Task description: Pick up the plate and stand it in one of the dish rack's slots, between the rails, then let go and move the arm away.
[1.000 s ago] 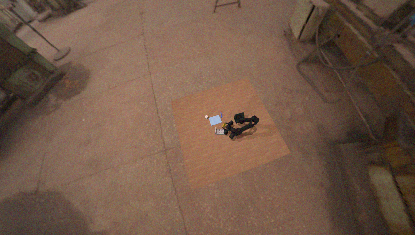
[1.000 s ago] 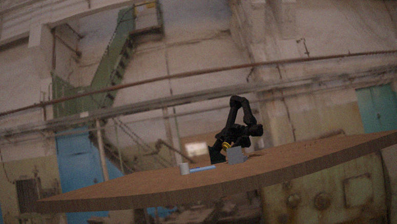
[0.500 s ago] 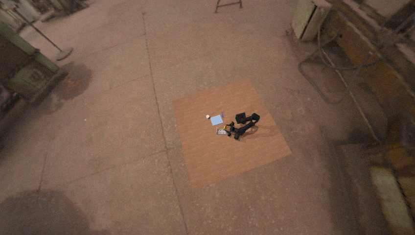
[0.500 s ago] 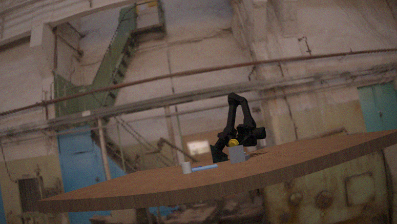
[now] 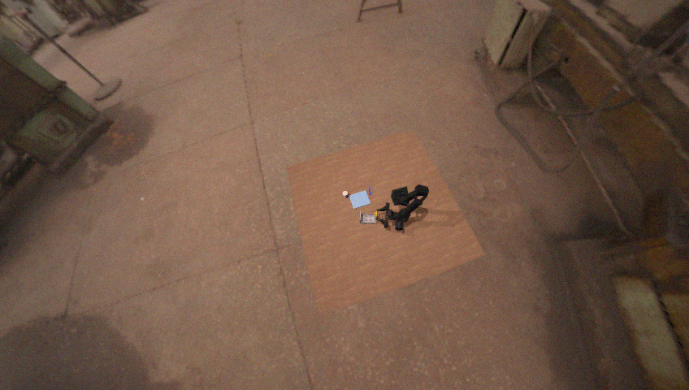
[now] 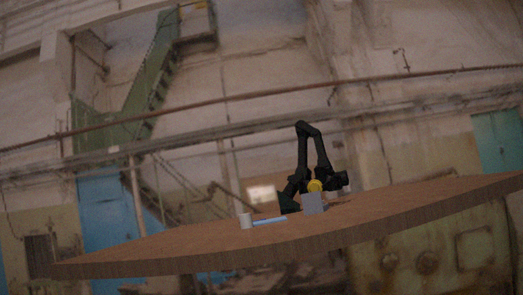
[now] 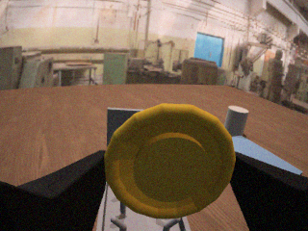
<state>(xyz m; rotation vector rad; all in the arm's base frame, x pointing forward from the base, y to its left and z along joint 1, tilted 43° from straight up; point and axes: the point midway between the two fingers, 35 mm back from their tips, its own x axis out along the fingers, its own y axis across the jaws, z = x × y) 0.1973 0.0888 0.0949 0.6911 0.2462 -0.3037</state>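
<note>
Right now my gripper tip is 60 mm short of the dish rack, 10 mm to the left of it and 70 mm above it. From my gripper tip the other things lie so: light blue mat 80 mm ahead, 190 mm to the right, 90 mm below; then small blue object 20 mm behind, 240 mm to the right, 90 mm below; then yellow plate 10 mm behind.
</note>
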